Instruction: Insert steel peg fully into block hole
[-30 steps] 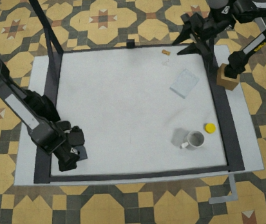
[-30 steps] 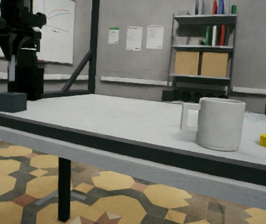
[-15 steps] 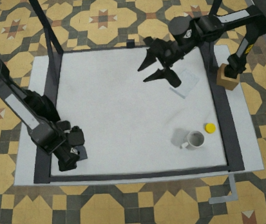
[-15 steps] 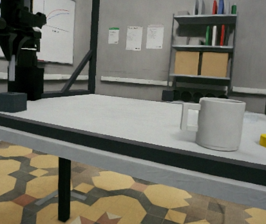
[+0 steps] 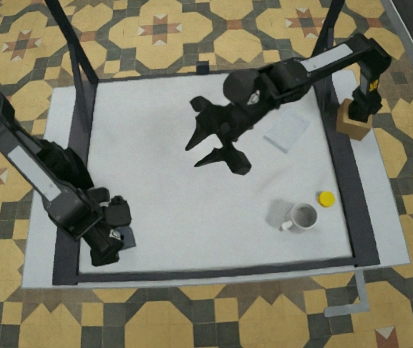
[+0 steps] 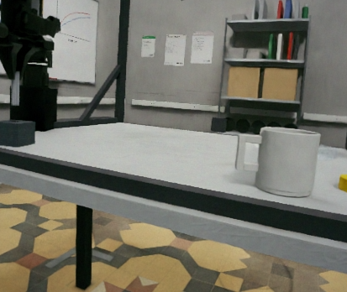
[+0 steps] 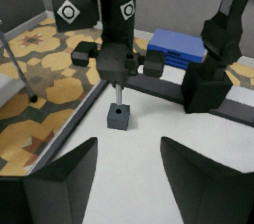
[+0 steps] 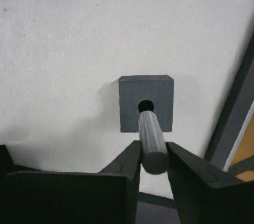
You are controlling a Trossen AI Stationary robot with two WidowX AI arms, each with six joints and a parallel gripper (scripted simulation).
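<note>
Right now the steel peg is 50 mm below my right hand. Round my right hand: yellow disc 650 mm to the left, 160 mm below, 10 mm ahead; then dark block 130 mm below; then white mug 530 mm to the left, 130 mm below, 60 mm ahead.
</note>
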